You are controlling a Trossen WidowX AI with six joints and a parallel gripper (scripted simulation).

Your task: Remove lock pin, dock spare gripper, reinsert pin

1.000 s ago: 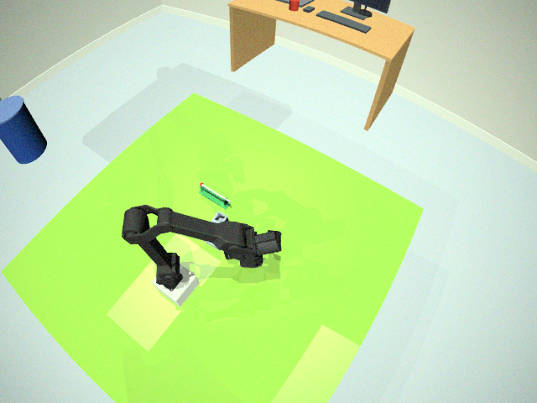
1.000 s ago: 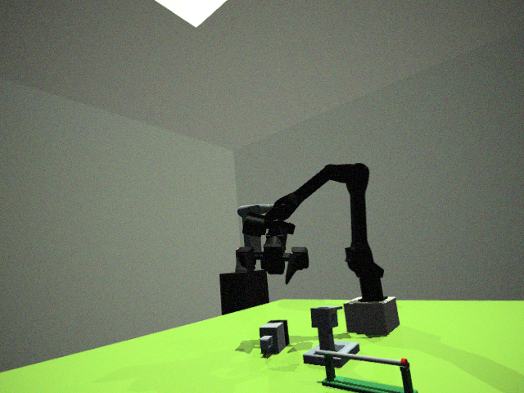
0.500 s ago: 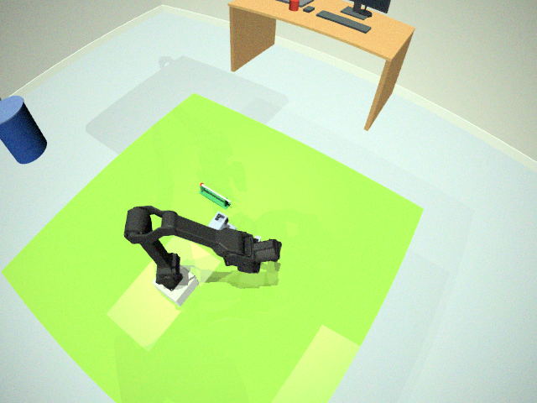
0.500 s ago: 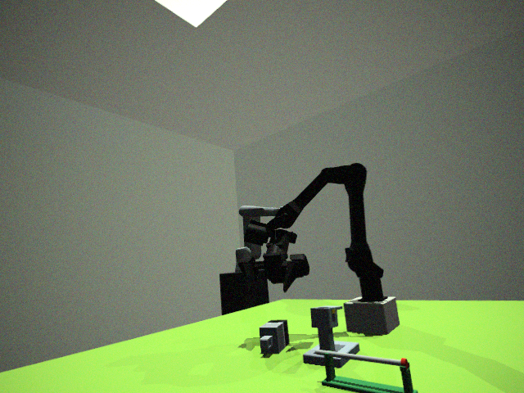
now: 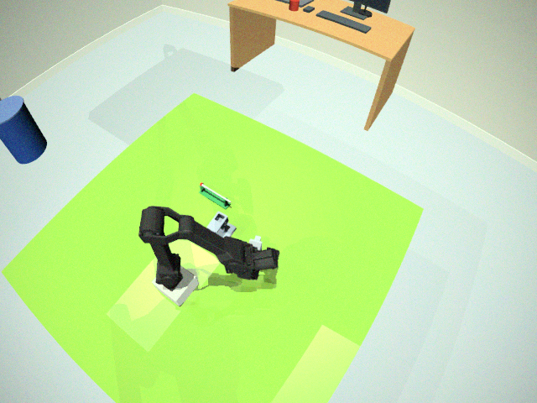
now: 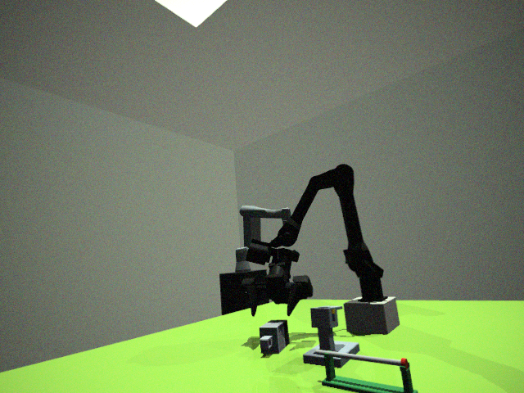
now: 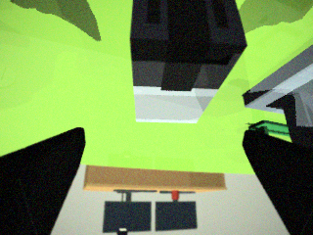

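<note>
My gripper tip is now 5 cm above the spare gripper. From my gripper tip the other things lie so: green rack (27 cm to the left, 12 cm ahead, 5 cm below); then mount (15 cm to the left, 3 cm below).
</note>
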